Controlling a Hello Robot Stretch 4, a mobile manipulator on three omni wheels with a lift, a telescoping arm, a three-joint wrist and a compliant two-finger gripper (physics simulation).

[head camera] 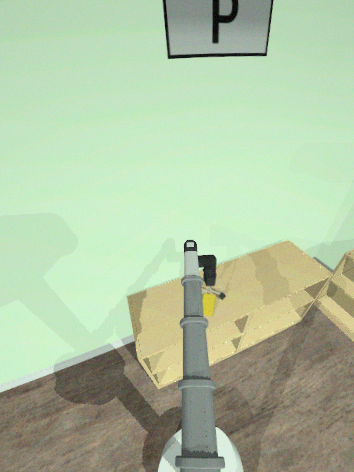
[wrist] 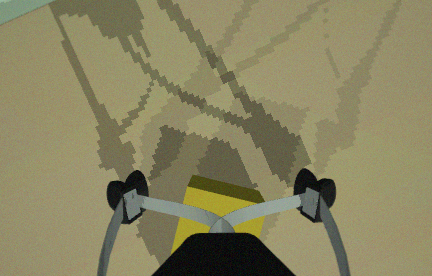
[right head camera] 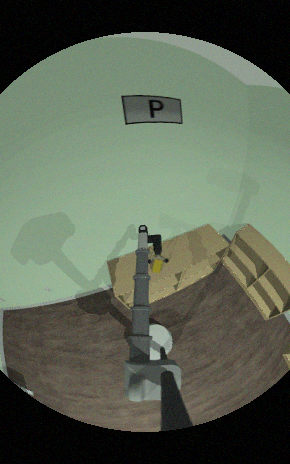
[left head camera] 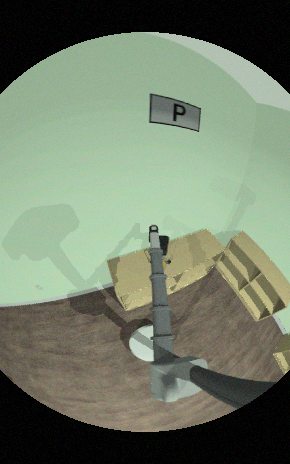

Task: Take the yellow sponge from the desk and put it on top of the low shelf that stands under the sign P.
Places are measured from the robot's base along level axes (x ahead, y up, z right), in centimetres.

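Where they show: gripper, fingertip midpoint: [head camera: 208,298] [wrist: 220,186] [right head camera: 157,262]; robot's base, link origin: [right head camera: 152,340] [left head camera: 149,341].
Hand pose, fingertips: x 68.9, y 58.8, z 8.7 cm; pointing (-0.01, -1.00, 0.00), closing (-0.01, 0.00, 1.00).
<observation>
Things, the pixels of their top centre, and the offset from my fingertips. Level surfaces: height alone.
- yellow sponge, top centre: [wrist: 211,258] [head camera: 208,302] [right head camera: 156,264] dx -4.6, dy +4.0, dz -0.8 cm
- low shelf, surface height: dy -0.5 cm
- sign P, top centre: [right head camera: 153,95] [left head camera: 178,99] dx +29.5, dy +123.6, dz +6.1 cm
- brown floor, surface height: dy -61.5 cm
The yellow sponge [head camera: 209,305] [right head camera: 157,266] [wrist: 225,202] appears to lie flat on the top of the low shelf [head camera: 260,270] [left head camera: 130,270] [right head camera: 192,246] [wrist: 390,200]. My gripper [head camera: 212,291] [right head camera: 158,260] [wrist: 220,186] is open. In the wrist view its two black fingertips stand wide apart, one on each side of the sponge, with gaps on both sides. The near part of the sponge is hidden behind the gripper body. The sign P [head camera: 192,37] [left head camera: 161,110] [right head camera: 135,111] hangs on the wall above the shelf.
A second wooden shelf unit with open compartments stands at the right end of the low shelf, close to its corner. The green wall [head camera: 100,150] runs along the low shelf's back edge. My extended arm [head camera: 195,350] reaches over the shelf's front edge. The brown floor [head camera: 280,400] lies in front.
</observation>
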